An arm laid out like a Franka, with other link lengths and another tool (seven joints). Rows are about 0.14 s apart.
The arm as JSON. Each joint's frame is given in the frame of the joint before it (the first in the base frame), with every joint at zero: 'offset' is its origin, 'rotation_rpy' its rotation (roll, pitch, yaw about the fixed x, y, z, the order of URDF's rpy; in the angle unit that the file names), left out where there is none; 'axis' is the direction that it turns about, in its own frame. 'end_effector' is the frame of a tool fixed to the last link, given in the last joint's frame.
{
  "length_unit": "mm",
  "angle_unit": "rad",
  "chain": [
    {
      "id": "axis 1",
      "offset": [
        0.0,
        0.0,
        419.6
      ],
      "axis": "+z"
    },
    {
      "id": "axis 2",
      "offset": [
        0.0,
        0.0,
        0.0
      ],
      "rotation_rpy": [
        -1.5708,
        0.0,
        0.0
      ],
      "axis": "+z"
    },
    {
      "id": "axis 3",
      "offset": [
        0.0,
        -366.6,
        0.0
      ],
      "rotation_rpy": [
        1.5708,
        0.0,
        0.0
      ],
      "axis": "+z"
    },
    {
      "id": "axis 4",
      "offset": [
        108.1,
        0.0,
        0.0
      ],
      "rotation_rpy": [
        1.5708,
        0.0,
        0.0
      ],
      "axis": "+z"
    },
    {
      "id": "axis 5",
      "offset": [
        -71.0,
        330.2,
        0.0
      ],
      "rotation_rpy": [
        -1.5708,
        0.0,
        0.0
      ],
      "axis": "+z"
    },
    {
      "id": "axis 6",
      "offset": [
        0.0,
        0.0,
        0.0
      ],
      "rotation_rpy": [
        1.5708,
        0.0,
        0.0
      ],
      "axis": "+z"
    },
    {
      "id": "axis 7",
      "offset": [
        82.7,
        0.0,
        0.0
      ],
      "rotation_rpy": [
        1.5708,
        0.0,
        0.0
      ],
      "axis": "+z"
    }
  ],
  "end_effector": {
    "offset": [
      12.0,
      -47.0,
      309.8
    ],
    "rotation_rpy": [
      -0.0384,
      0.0,
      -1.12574
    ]
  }
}
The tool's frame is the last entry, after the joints.
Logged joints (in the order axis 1, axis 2, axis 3, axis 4, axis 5, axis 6, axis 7), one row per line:
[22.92, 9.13, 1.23, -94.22, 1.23, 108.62, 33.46]
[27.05, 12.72, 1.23, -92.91, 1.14, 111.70, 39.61]
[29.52, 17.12, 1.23, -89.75, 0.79, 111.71, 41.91]
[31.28, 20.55, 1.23, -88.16, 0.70, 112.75, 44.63]
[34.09, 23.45, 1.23, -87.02, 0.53, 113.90, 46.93]
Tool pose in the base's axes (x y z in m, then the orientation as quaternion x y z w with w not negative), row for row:
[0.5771, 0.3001, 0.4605, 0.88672, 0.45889, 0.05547, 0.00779]
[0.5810, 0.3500, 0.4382, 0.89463, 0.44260, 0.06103, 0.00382]
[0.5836, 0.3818, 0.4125, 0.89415, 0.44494, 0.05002, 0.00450]
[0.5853, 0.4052, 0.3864, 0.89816, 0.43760, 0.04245, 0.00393]
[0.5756, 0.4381, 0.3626, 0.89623, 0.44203, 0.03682, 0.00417]
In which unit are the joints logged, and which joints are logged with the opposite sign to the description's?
The joints are logged in degrees. Opposite sign: none.
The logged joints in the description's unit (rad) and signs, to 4 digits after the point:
[0.4000, 0.1593, 0.0215, -1.6444, 0.0215, 1.8958, 0.5840]
[0.4721, 0.2220, 0.0215, -1.6216, 0.0199, 1.9495, 0.6913]
[0.5152, 0.2988, 0.0215, -1.5664, 0.0138, 1.9497, 0.7315]
[0.5459, 0.3587, 0.0215, -1.5387, 0.0122, 1.9679, 0.7789]
[0.5950, 0.4093, 0.0215, -1.5188, 0.0093, 1.9879, 0.8191]

